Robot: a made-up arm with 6 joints.
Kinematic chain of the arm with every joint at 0, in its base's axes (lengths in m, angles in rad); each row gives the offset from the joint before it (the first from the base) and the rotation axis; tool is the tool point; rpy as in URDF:
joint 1: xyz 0 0 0.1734 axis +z
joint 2: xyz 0 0 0 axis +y
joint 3: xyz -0.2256 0 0.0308 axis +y
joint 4: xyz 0.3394 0 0.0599 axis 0.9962 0 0.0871
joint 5: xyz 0 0 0 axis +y
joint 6: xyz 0.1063 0 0.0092 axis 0.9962 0 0.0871
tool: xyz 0 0 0 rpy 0 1.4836 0
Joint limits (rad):
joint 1: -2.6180..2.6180
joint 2: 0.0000..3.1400
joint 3: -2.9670..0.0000
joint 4: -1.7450..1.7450
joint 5: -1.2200..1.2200
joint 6: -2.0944..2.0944
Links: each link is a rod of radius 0.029 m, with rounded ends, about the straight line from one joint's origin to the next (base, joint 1, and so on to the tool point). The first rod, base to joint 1, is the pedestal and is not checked.
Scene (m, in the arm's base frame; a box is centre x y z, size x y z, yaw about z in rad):
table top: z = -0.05
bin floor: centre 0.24 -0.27 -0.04 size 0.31 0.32 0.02 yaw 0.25
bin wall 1: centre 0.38 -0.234 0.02 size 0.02 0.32 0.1 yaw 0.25
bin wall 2: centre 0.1 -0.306 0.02 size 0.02 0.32 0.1 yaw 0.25
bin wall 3: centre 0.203 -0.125 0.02 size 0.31 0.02 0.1 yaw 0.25
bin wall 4: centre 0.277 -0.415 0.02 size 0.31 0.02 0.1 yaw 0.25
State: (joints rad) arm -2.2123 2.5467 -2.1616 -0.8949 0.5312 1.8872
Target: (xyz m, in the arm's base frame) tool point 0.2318 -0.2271 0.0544
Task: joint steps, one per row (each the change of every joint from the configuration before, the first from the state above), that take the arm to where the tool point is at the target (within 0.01 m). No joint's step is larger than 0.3 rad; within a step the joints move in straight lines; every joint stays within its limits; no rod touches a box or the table.
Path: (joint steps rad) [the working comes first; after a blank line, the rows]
Joints at the target: -0.6756 1.9274 -1.0310 -0.3278 1.2200 1.8872
Straight joint move there: touches bin wall 2, bin wall 4.

1: 0.2554 -0.1858 0.2034 0.0969 0.1148 0.0000
2: 0.2555 -0.1858 0.2034 0.0968 0.1148 0.0000
3: 0.2554 -0.1857 0.2035 0.0969 0.1148 0.0000
4: 0.2554 -0.1858 0.2034 0.0969 0.1148 0.0000
5: 0.2555 -0.1858 0.2034 0.0969 0.1148 0.0000
6: 0.2554 -0.1858 0.2034 0.0968 0.1148 0.0000
7: 0.0021 0.2477 -0.0449 -0.0070 0.0000 0.0000
8: 0.0020 0.2477 -0.0450 -0.0071 0.0000 0.0000

